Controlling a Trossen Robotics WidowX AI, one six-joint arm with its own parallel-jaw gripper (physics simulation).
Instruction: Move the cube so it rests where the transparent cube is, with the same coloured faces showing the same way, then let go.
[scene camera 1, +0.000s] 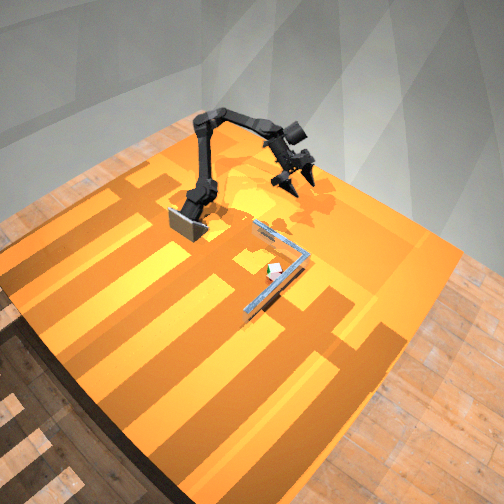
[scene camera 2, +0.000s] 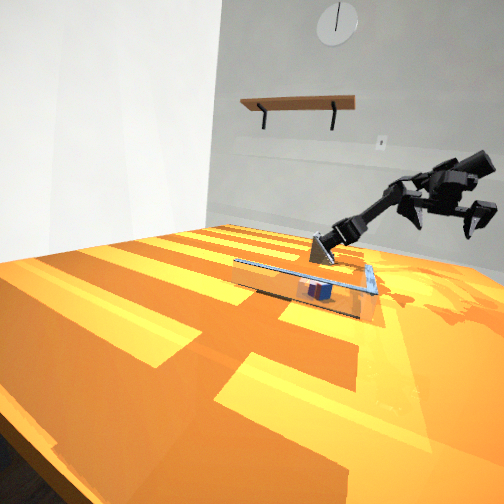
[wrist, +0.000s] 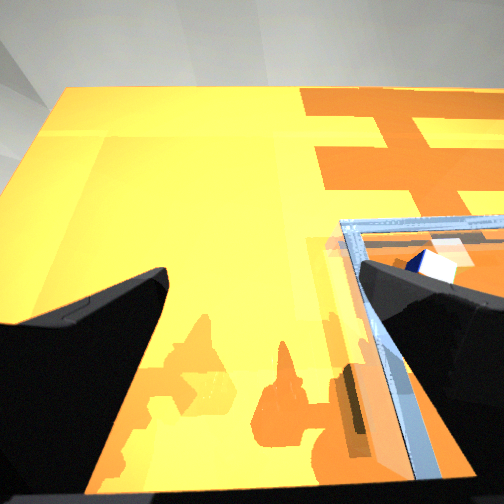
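Observation:
The small cube (scene camera 1: 272, 270) with white, green and red faces sits on the table inside the corner of a grey L-shaped fence (scene camera 1: 280, 262). In scene camera 2 the cube (scene camera 2: 320, 291) shows blue and red behind the fence. The wrist view shows its white and blue faces (wrist: 427, 264) beside the right finger. My gripper (scene camera 1: 296, 180) is open and empty, raised above the table well behind the fence, and it also shows in scene camera 2 (scene camera 2: 447, 212). I cannot make out the transparent cube for certain.
The arm's base (scene camera 1: 189, 221) stands at the back left of the orange-striped table. The fence rail (wrist: 385, 340) runs under the right finger in the wrist view. A shelf (scene camera 2: 297, 102) and clock (scene camera 2: 338, 22) hang on the far wall.

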